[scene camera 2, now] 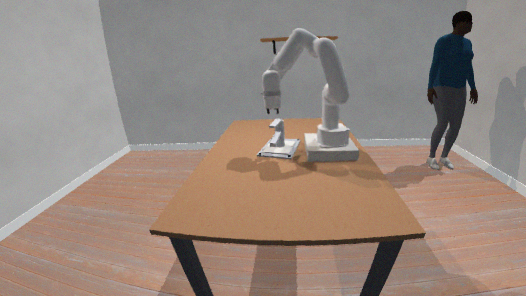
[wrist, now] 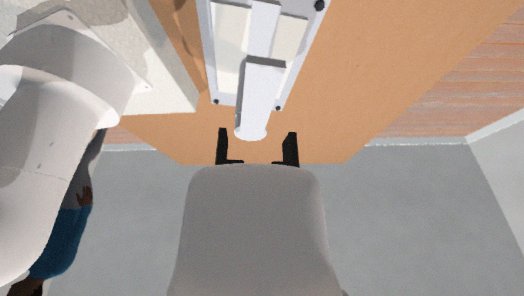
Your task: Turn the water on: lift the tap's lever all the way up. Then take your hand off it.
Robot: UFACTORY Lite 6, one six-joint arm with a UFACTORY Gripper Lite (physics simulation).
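Frame: origin at the arm's base, x down, y right, z back, level; millimetres.
Where they show: end effector, tool point: (scene camera 2: 272,111) (wrist: 256,150); arm's base, origin of the base link: (scene camera 2: 329,142) (wrist: 90,64).
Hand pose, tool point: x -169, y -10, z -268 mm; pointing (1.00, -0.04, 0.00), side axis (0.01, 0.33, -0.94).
Note:
Things, the pixels of their centre, and the offset from my tool point. "spot": a spot on its surface instead. Level surfaces: height alone.
- post, surface spot: (scene camera 2: 281,134) spot: dy +81, dx +139, dz +42 mm
- spout, body centre: (wrist: 258,56) (scene camera 2: 275,138) dy +38, dx +142, dz +10 mm
- table, its level: dx +220 mm
The tap stands on a pale base plate (scene camera 2: 270,154) (wrist: 206,45) on the table. Its lever (scene camera 2: 276,123) (wrist: 260,95) is the upper arm on top of the post (scene camera 2: 281,134); its flat free end points toward scene camera 2. The lever's exact tilt is hard to tell. The spout (scene camera 2: 275,142) (wrist: 265,22) sticks out lower down in the same direction. My gripper (scene camera 2: 272,111) (wrist: 257,132) is open and empty, pointing down. It is above the tap, near the lever's rounded end, and does not touch it in scene camera 2.
My arm's base block (scene camera 2: 332,153) (wrist: 167,92) stands right beside the tap on the table (scene camera 2: 290,210) (wrist: 360,75). A person in a blue top (scene camera 2: 452,65) (wrist: 70,225) stands on the floor beyond the table. A wall shelf (scene camera 2: 327,38) is behind the arm.

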